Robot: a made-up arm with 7 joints.
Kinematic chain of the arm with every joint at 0, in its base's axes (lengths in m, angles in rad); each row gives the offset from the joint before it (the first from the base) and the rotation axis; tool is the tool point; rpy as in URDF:
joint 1: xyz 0 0 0.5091 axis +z
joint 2: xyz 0 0 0 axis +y
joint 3: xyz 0 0 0.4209 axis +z
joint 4: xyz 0.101 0 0 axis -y
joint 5: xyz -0.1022 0 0.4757 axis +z
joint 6: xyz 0 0 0 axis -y
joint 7: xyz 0.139 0 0 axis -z
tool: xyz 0 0 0 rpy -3.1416 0 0
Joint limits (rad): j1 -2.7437..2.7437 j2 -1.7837..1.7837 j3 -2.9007..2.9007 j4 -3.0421..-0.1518 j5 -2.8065..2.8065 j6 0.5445..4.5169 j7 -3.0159..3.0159
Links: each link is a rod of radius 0.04 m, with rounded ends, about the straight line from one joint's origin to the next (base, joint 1, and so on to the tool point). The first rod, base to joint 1, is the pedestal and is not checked.
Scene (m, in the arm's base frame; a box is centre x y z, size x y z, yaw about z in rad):
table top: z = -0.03
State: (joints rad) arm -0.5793 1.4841 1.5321 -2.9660 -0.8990 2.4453 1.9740
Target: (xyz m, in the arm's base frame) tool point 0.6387 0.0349 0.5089
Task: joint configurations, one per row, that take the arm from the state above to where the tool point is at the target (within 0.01 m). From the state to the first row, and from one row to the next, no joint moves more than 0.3 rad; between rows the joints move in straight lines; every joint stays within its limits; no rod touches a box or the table.
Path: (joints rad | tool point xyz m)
1: -0.8115 1.4895 1.4935 -2.7679 -0.8708 2.4858 1.9740 | 0.3138 0.3549 0.5538
2: -1.0437 1.4949 1.4548 -2.5699 -0.8426 2.5263 1.9740 | 0.5058 0.2390 0.5331
3: -1.2758 1.5003 1.4162 -2.3718 -0.8145 2.5668 1.9740 | 0.6387 0.0349 0.5089

